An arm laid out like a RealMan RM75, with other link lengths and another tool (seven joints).
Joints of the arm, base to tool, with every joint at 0 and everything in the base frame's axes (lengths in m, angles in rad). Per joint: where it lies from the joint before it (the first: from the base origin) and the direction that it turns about. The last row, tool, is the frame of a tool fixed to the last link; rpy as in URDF.
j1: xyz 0.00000 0.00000 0.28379 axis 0 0 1
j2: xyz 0.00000 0.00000 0.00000 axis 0 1 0
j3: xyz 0.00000 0.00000 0.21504 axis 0 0 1
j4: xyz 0.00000 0.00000 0.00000 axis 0 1 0
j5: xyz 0.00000 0.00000 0.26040 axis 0 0 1
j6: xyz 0.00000 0.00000 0.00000 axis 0 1 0
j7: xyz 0.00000 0.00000 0.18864 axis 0 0 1
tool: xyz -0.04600 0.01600 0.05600 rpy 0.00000 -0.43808 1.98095
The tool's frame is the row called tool.
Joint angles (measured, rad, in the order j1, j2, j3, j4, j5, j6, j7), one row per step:
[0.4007 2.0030 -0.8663 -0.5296 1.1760 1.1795 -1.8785]
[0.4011 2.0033 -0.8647 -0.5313 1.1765 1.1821 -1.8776]
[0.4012 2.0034 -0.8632 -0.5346 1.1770 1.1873 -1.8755]
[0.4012 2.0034 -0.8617 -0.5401 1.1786 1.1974 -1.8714]
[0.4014 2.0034 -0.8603 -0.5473 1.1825 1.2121 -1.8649]
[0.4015 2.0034 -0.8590 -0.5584 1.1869 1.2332 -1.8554]
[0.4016 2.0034 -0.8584 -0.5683 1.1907 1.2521 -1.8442]
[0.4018 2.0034 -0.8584 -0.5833 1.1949 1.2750 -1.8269]
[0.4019 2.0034 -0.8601 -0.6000 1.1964 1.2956 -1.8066]
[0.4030 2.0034 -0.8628 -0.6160 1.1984 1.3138 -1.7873]
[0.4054 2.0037 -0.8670 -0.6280 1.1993 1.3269 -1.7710]
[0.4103 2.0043 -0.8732 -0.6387 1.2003 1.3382 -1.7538]
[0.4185 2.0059 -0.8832 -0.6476 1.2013 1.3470 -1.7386]
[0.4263 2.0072 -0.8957 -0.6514 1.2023 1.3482 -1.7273]
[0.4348 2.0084 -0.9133 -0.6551 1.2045 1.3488 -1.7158]
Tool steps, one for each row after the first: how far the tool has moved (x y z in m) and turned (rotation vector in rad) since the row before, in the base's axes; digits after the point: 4 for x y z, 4 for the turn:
[-0.0009 0.0004 0.0006 0.0008 0.0026 0.0011]
[-0.0014 0.0003 0.0009 0.0000 0.0039 0.0020]
[-0.0026 0.0002 0.0015 -0.0013 0.0077 0.0036]
[-0.0040 0.0002 0.0020 -0.0020 0.0126 0.0047]
[-0.0056 0.0001 0.0028 -0.0042 0.0165 0.0074]
[-0.0050 0.0000 0.0024 -0.0048 0.0156 0.0046]
[-0.0063 0.0004 0.0035 -0.0059 0.0184 0.0049]
[-0.0057 0.0004 0.0032 -0.0076 0.0147 0.0033]
[-0.0057 0.0007 0.0029 -0.0072 0.0128 0.0041]
[-0.0049 0.0006 0.0015 -0.0079 0.0089 0.0037]
[-0.0057 0.0010 0.0007 -0.0095 0.0083 0.0045]
[-0.0068 0.0012 -0.0010 -0.0122 0.0062 0.0089]
[-0.0049 0.0011 -0.0024 -0.0110 0.0011 0.0062]
[-0.0055 0.0007 -0.0034 -0.0141 -0.0003 0.0086]

